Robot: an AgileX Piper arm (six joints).
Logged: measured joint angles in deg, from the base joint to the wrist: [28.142, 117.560, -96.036, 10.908, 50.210, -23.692]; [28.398, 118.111, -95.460, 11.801, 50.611, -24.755]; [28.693, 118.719, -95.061, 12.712, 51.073, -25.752]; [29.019, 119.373, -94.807, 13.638, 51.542, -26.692]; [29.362, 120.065, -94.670, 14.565, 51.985, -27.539]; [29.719, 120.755, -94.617, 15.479, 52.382, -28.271]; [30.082, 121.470, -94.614, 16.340, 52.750, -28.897]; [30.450, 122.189, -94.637, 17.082, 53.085, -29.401]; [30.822, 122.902, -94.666, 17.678, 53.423, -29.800]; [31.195, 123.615, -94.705, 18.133, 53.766, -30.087]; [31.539, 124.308, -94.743, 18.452, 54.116, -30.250]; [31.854, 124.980, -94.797, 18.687, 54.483, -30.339]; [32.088, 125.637, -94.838, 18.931, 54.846, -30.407]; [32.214, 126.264, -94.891, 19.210, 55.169, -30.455]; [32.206, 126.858, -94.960, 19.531, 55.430, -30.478]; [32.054, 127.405, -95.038, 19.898, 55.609, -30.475]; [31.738, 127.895, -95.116, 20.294, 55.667, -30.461]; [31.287, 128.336, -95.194, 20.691, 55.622, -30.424]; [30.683, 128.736, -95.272, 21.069, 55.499, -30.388]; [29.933, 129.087, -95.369, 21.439, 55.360, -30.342]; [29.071, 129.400, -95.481, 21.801, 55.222, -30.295]
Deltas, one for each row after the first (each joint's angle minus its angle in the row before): [0.256, 0.551, 0.576, 0.893, 0.401, -1.063]; [0.295, 0.608, 0.399, 0.911, 0.462, -0.997]; [0.326, 0.654, 0.254, 0.926, 0.469, -0.940]; [0.343, 0.692, 0.137, 0.927, 0.443, -0.847]; [0.357, 0.690, 0.053, 0.914, 0.397, -0.732]; [0.363, 0.715, 0.003, 0.861, 0.368, -0.626]; [0.368, 0.719, -0.023, 0.742, 0.335, -0.504]; [0.372, 0.713, -0.029, 0.596, 0.338, -0.399]; [0.373, 0.713, -0.039, 0.455, 0.343, -0.287]; [0.344, 0.693, -0.038, 0.319, 0.350, -0.163]; [0.315, 0.672, -0.054, 0.235, 0.367, -0.089]; [0.234, 0.657, -0.041, 0.244, 0.363, -0.068]; [0.126, 0.627, -0.053, 0.279, 0.323, -0.048]; [-0.008, 0.594, -0.069, 0.321, 0.261, -0.023]; [-0.152, 0.547, -0.078, 0.367, 0.179, 0.003]; [-0.316, 0.490, -0.078, 0.396, 0.058, 0.014]; [-0.451, 0.441, -0.078, 0.397, -0.045, 0.037]; [-0.604, 0.400, -0.078, 0.378, -0.123, 0.036]; [-0.750, 0.351, -0.097, 0.370, -0.139, 0.046]; [-0.862, 0.313, -0.112, 0.362, -0.138, 0.047]
